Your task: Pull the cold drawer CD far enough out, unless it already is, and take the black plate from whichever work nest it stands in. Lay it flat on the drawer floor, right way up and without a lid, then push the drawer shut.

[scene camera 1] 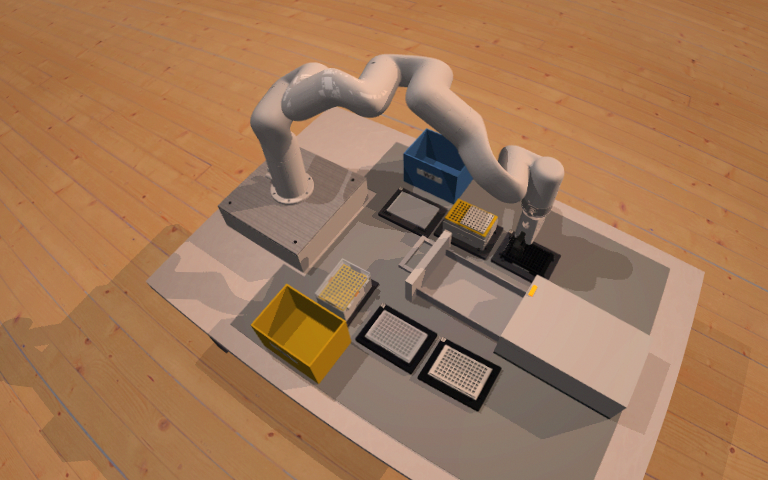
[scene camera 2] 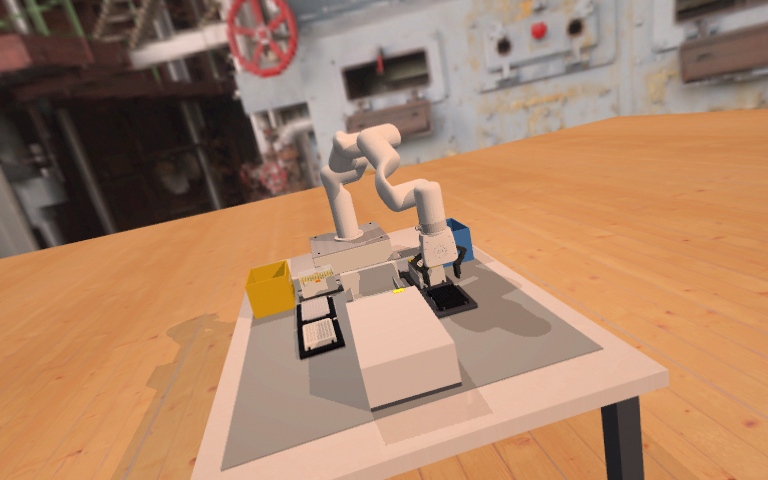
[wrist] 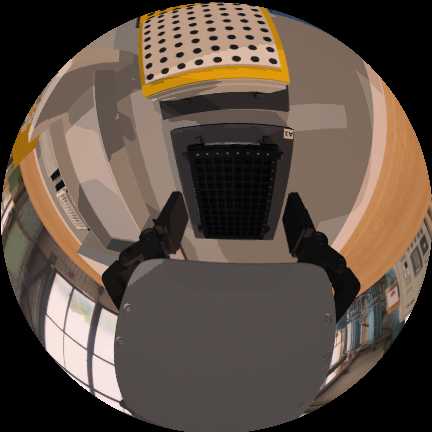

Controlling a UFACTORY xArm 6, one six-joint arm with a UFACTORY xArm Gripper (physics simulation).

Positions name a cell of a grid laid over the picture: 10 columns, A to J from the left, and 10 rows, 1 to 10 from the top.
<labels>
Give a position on a white plate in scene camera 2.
At E7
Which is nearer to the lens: the clear box lid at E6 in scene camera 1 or the black plate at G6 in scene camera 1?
The clear box lid.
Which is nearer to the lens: the black plate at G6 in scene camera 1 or the grey plate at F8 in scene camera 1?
The grey plate.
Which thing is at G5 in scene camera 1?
A yellow-and-white tip rack.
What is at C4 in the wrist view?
A cold drawer CD.
</labels>
